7 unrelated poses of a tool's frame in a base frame.
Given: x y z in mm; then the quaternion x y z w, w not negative.
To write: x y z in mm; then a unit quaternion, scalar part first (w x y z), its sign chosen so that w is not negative. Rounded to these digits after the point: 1 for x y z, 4 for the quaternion.
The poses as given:
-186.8 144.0 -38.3 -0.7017 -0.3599 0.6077 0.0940
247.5 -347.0 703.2 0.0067 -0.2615 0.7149 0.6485
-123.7 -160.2 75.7 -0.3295 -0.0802 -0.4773 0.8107
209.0 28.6 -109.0 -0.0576 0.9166 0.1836 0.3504
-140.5 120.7 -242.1 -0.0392 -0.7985 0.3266 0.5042
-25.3 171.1 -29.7 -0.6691 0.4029 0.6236 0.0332
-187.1 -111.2 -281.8 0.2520 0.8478 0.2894 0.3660
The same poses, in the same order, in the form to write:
-186.8 144.0 -38.3 0.0940 -0.7017 -0.3599 0.6077
247.5 -347.0 703.2 0.6485 0.0067 -0.2615 0.7149
-123.7 -160.2 75.7 0.8107 -0.3295 -0.0802 -0.4773
209.0 28.6 -109.0 0.3504 -0.0576 0.9166 0.1836
-140.5 120.7 -242.1 0.5042 -0.0392 -0.7985 0.3266
-25.3 171.1 -29.7 0.0332 -0.6691 0.4029 0.6236
-187.1 -111.2 -281.8 0.3660 0.2520 0.8478 0.2894

